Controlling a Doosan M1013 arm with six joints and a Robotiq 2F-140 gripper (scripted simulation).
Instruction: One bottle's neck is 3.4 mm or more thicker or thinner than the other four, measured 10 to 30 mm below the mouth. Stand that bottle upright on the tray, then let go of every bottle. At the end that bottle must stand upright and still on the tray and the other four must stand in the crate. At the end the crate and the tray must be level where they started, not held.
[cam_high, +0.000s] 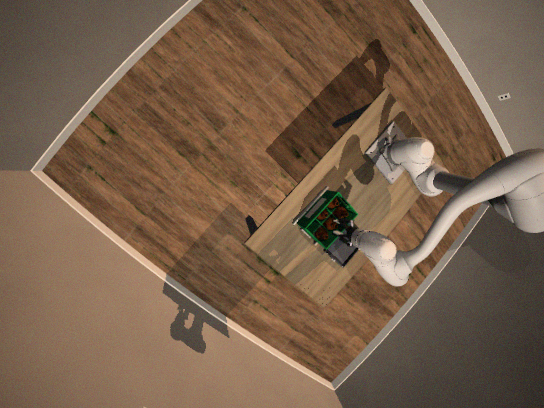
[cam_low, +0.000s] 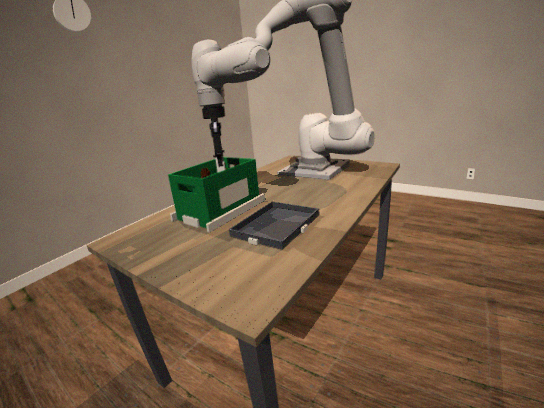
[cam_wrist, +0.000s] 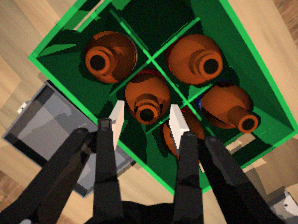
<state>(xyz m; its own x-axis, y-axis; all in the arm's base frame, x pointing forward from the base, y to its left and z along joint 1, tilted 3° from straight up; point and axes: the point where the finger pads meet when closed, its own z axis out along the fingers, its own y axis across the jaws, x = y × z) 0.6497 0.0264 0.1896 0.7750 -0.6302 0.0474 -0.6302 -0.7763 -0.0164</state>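
The green crate lies 40 mm to the right of my hand and 100 mm below it. From my hand the other things lie so: dark grey tray: 10 mm behind, 230 mm to the left, 170 mm below.
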